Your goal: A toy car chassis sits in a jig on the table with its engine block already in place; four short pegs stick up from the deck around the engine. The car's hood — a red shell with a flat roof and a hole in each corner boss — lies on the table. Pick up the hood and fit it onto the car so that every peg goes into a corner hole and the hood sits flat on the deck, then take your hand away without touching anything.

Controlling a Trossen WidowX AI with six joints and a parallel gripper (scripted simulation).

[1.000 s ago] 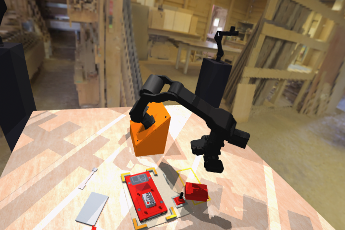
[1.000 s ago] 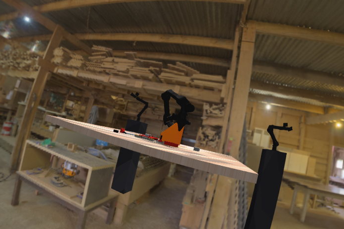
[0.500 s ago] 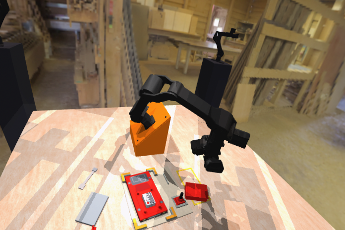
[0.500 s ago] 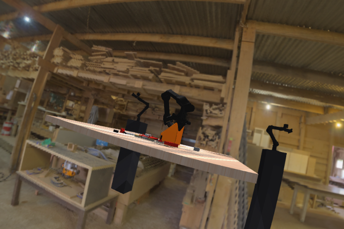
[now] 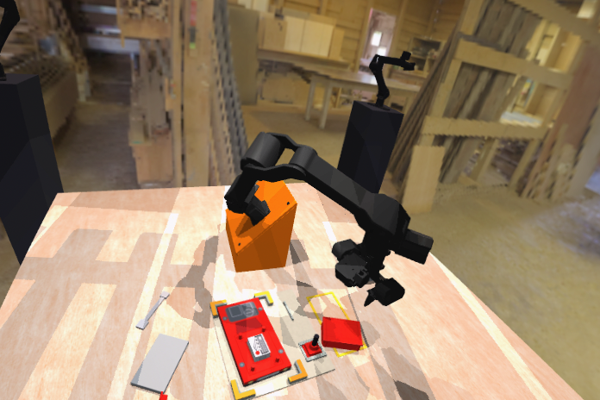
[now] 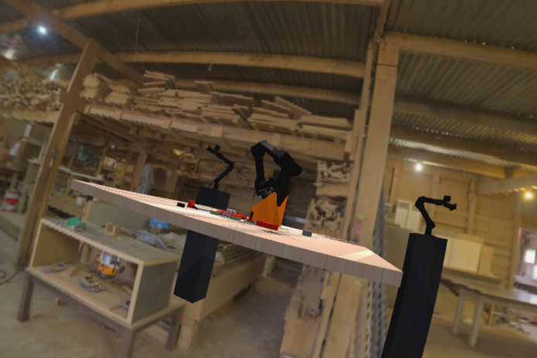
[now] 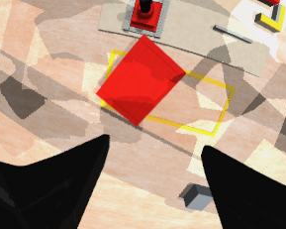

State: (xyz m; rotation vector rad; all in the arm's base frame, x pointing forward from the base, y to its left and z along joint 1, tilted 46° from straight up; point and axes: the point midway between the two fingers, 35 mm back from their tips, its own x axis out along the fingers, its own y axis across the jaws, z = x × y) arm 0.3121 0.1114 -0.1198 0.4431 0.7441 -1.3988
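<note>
Right now the red hood is 100 mm below my gripper tip, 30 mm ahead of it and 20 mm to the right of it.
</note>
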